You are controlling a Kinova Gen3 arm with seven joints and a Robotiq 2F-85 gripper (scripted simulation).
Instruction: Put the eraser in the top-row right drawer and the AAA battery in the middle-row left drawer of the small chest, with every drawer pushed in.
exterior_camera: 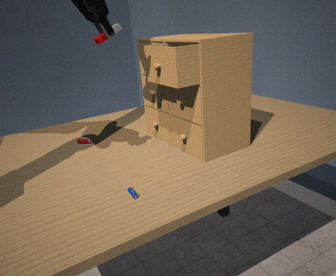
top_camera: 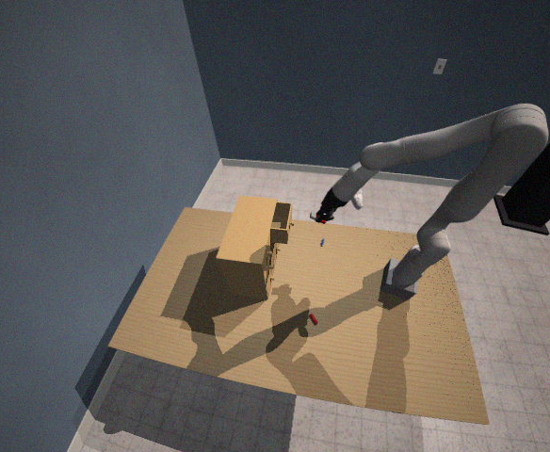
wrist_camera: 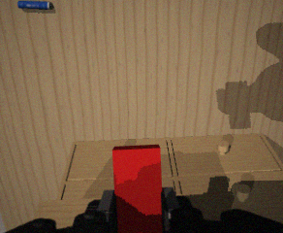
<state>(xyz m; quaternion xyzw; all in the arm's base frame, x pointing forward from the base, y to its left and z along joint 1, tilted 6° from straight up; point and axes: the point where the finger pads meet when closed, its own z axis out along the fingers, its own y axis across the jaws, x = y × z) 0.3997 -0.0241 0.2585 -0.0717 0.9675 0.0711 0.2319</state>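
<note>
Right now the white eraser is 1 cm below my hand and 1 cm ahead of it. From my hand the other things lie so: AAA battery: 35 cm below, 14 cm to the right, 2 cm behind; then dark red battery: 35 cm below, 26 cm to the left, 7 cm behind.
</note>
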